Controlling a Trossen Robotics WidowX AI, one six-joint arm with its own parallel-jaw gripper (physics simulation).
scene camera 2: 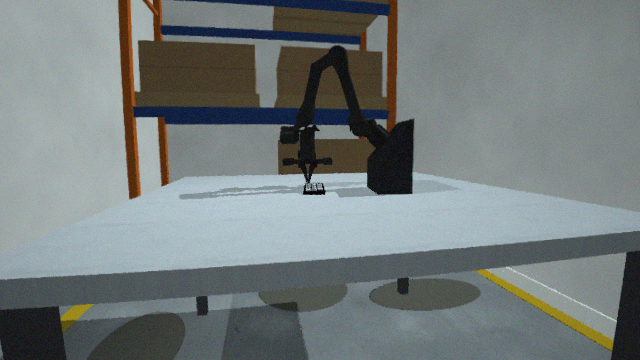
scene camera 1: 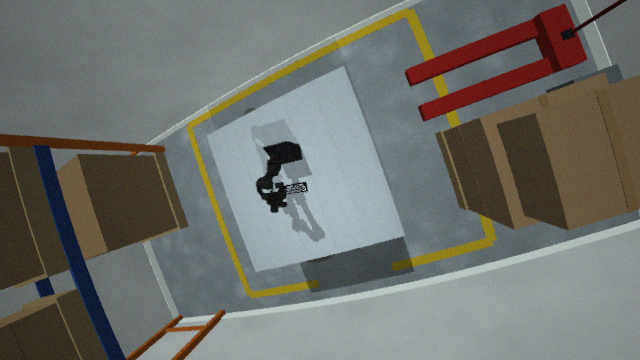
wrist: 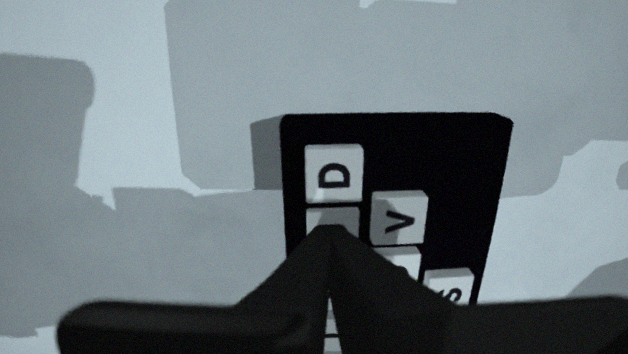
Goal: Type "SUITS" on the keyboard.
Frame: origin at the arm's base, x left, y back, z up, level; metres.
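Seen in the pictures: gripper, fingertip midpoint: (scene camera 2: 308,183) (scene camera 1: 285,192) (wrist: 327,239); arm's base, origin of the base link: (scene camera 2: 384,141) (scene camera 1: 275,155).
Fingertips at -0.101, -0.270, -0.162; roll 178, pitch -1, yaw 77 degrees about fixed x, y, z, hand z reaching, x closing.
Note:
Offsets run from my fingertips to a thing's top centre, as dx, dy, dz. Level surfaces: height alone.
The keyboard @(+0.073, +0.009, +0.003) (scene camera 1: 296,188) (scene camera 2: 314,192) (wrist: 450,165) is a small black block with white keys, lying on the table. In the wrist view the D key @(-0.022, +0.006, +0.003) (wrist: 334,175) is at its upper left, the V key @(-0.003, +0.023, +0.003) (wrist: 399,220) is lower to the right, and the S key @(+0.031, +0.038, +0.003) (wrist: 450,287) is partly covered by a finger. My gripper (scene camera 2: 308,181) (wrist: 327,239) is shut and empty, pointing down. Its joined tips are at the key @(-0.001, +0.002, +0.000) (wrist: 320,218) directly below D in the wrist view. They hide that key's letter, and I cannot tell whether they touch it. Several other keys are hidden behind the fingers.
The arm's black base (scene camera 1: 285,152) (scene camera 2: 392,160) stands on the white table @(dz -0.014) (scene camera 1: 350,175) (scene camera 2: 320,235) near the keyboard. Shelving with cardboard boxes (scene camera 1: 135,195) (scene camera 2: 197,72) stands beyond the table. A red pallet jack (scene camera 1: 562,40) and more boxes are on the floor to one side.

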